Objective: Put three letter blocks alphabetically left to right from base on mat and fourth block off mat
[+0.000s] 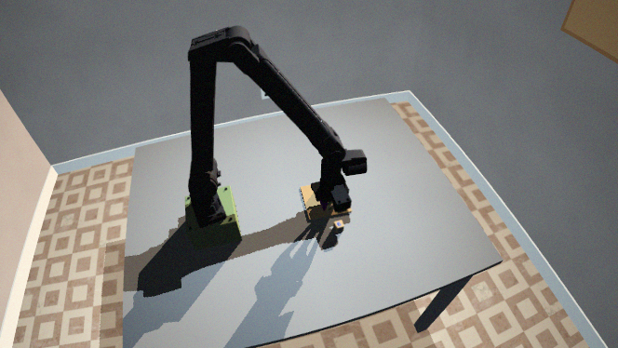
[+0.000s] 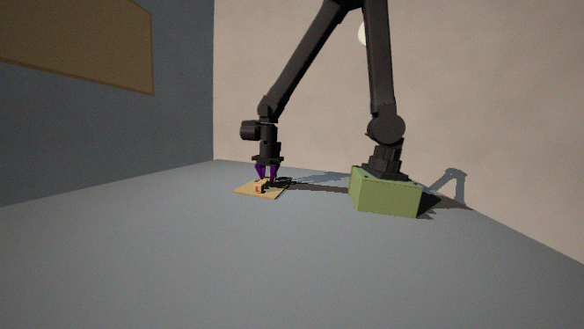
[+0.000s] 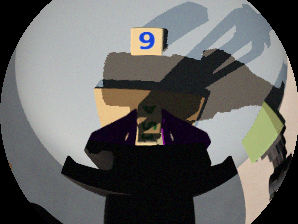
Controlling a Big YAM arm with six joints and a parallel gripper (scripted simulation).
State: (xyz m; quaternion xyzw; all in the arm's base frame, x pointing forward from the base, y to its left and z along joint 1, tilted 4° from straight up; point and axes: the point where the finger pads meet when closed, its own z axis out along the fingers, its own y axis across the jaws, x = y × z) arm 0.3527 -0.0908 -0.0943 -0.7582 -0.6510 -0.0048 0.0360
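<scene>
My hand is 1 cm short of the block and 4 cm to the right of it. The rest, counted from my hand: tan mat (1 cm ahead, 4 cm to the left, 1 cm below).
</scene>
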